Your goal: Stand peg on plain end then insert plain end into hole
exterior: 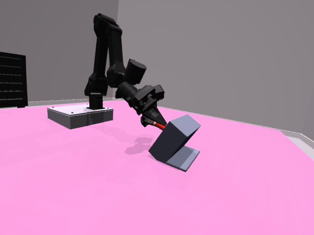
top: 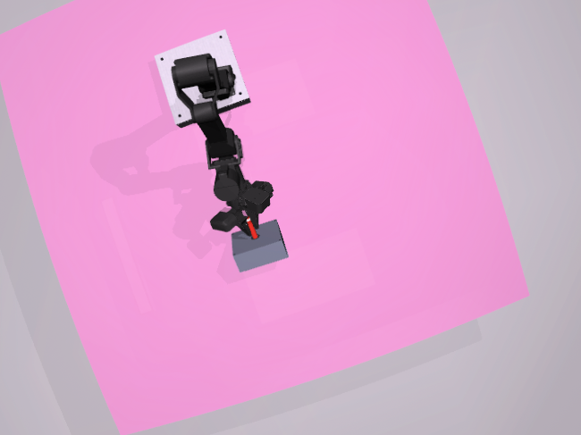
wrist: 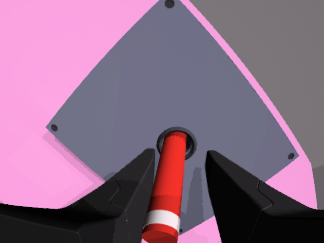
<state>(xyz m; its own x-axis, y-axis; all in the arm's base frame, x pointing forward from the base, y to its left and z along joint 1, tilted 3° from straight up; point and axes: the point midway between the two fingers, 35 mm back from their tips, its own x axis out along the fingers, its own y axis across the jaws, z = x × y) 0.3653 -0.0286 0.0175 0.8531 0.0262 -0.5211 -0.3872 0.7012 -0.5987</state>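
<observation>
My gripper tip is 20 mm past the red peg. Round my gripper tip: grey foot (70 mm below, 60 mm ahead); sloped panel (40 mm ahead, 20 mm below).
</observation>
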